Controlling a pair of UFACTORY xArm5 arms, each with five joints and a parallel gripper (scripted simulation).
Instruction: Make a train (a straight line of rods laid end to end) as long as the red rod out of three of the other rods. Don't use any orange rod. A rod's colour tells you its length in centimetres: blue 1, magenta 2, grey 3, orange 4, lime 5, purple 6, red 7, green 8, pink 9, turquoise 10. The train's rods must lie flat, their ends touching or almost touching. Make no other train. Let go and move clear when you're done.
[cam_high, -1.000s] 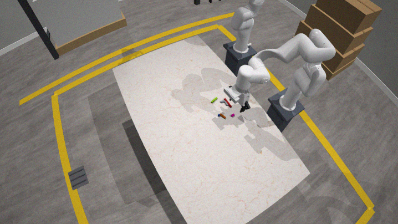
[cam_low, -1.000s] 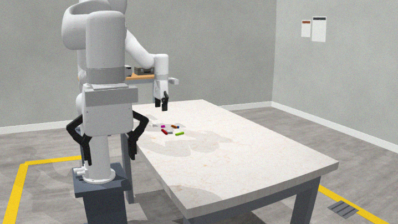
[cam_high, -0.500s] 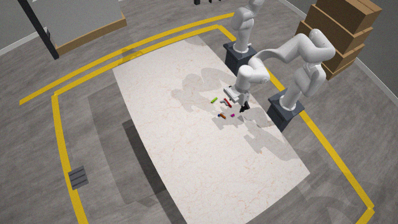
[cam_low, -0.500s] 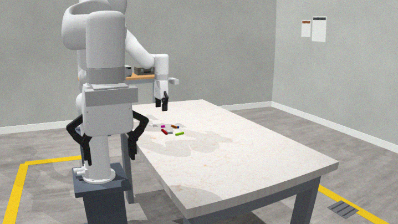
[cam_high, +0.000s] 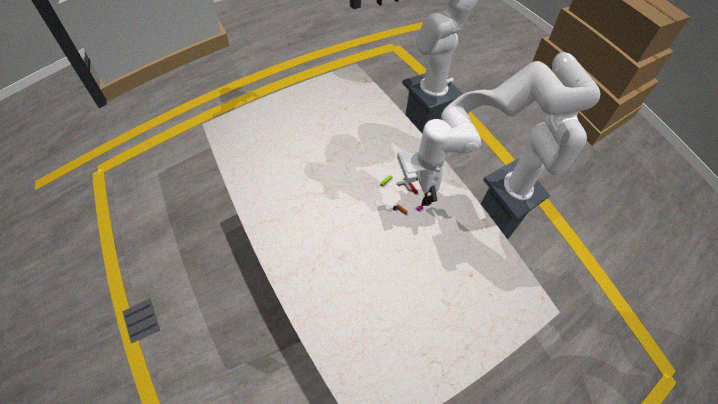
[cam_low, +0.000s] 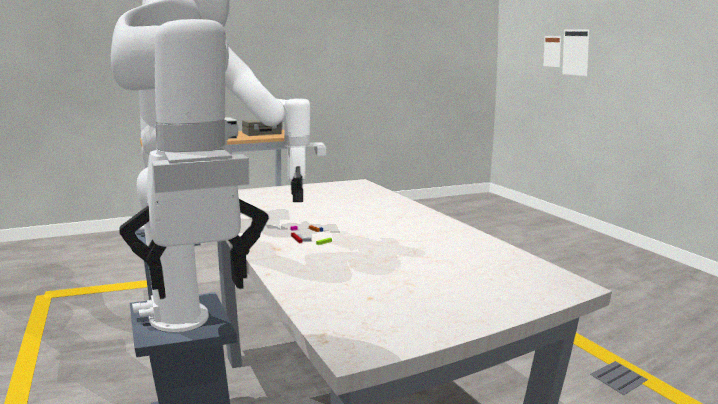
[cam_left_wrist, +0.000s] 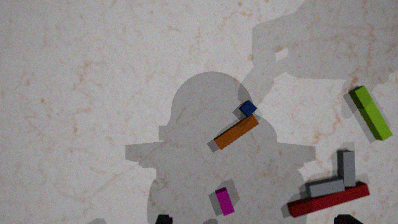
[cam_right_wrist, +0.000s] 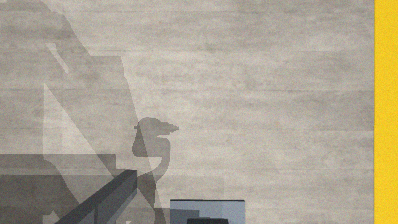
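Observation:
Right now the orange rod is 100 mm below my left hand, 50 mm ahead of it and 20 mm to the right of it. Also, from my left hand: red rod 100 mm below, 80 mm to the right, 30 mm behind; then blue rod 100 mm below, 70 mm ahead, 30 mm to the right; then magenta rod 100 mm below, 10 mm to the left, 10 mm behind.

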